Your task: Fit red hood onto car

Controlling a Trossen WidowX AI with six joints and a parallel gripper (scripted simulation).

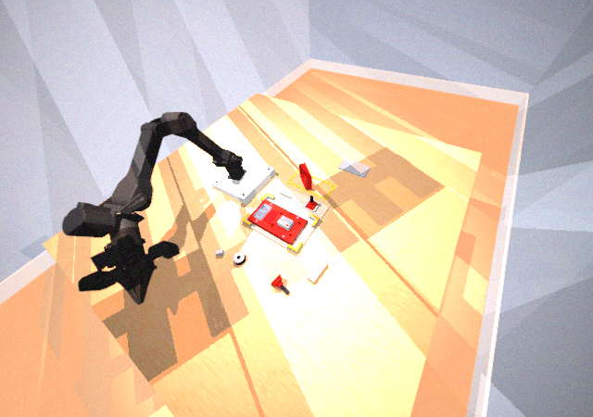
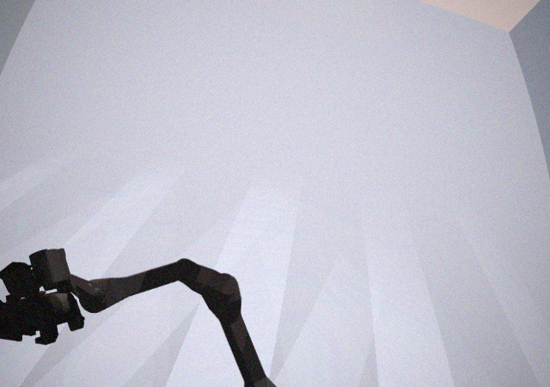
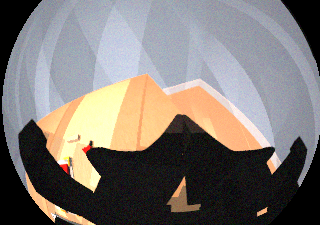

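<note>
Right now my gripper tip is 130 mm short of the red hood, 620 mm to the right of it and 200 mm above it. From my gripper tip the other things lie so: white plate: 300 mm ahead, 760 mm to the left, 230 mm below; white engine block: 140 mm ahead, 390 mm to the left, 210 mm below; beige block: 300 mm ahead, 270 mm to the left, 220 mm below.
</note>
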